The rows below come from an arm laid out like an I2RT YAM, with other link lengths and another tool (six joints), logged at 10 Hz.
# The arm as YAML. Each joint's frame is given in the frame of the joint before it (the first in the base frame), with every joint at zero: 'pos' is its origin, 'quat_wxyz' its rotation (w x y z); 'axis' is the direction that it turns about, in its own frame. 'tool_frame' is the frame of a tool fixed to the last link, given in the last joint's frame.
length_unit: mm
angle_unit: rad
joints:
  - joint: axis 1
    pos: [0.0, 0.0, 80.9]
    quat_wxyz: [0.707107, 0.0, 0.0, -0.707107]
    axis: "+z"
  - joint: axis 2
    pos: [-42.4, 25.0, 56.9]
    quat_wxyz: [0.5, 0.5, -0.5, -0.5]
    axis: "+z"
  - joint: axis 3
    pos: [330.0, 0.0, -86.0]
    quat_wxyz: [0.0, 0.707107, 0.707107, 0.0]
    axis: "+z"
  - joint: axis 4
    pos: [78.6, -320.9, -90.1]
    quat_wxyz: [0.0, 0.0, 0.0, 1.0]
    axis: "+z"
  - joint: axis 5
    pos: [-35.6, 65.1, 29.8]
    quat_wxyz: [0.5, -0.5, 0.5, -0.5]
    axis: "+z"
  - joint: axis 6
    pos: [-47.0, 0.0, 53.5]
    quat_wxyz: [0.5, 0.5, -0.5, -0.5]
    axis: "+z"
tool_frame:
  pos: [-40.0, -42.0, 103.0]
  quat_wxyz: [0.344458, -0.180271, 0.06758, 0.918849]
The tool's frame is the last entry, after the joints.
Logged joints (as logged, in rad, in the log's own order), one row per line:
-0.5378 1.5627 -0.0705 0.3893 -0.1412 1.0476
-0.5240 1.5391 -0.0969 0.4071 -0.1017 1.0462
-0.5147 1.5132 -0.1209 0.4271 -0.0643 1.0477
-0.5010 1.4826 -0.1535 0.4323 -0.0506 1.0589
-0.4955 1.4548 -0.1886 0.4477 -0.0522 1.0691
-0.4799 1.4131 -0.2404 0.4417 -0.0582 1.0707
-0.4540 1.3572 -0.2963 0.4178 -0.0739 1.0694
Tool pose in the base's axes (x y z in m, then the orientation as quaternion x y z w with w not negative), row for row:
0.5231 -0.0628 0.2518 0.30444 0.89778 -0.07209 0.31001
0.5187 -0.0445 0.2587 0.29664 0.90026 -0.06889 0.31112
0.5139 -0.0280 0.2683 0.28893 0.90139 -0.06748 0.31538
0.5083 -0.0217 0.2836 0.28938 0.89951 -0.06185 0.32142
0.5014 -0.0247 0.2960 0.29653 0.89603 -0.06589 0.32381
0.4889 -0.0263 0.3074 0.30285 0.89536 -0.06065 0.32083
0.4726 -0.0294 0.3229 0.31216 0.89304 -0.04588 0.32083
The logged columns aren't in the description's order. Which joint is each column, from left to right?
Columns, left to right: axis 6, axis 2, axis 4, axis 5, axis 1, axis 3.
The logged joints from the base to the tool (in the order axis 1, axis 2, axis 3, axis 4, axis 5, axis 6), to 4 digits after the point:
-0.1412 1.5627 1.0476 -0.0705 0.3893 -0.5378
-0.1017 1.5391 1.0462 -0.0969 0.4071 -0.5240
-0.0643 1.5132 1.0477 -0.1209 0.4271 -0.5147
-0.0506 1.4826 1.0589 -0.1535 0.4323 -0.5010
-0.0522 1.4548 1.0691 -0.1886 0.4477 -0.4955
-0.0582 1.4131 1.0707 -0.2404 0.4417 -0.4799
-0.0739 1.3572 1.0694 -0.2963 0.4178 -0.4540

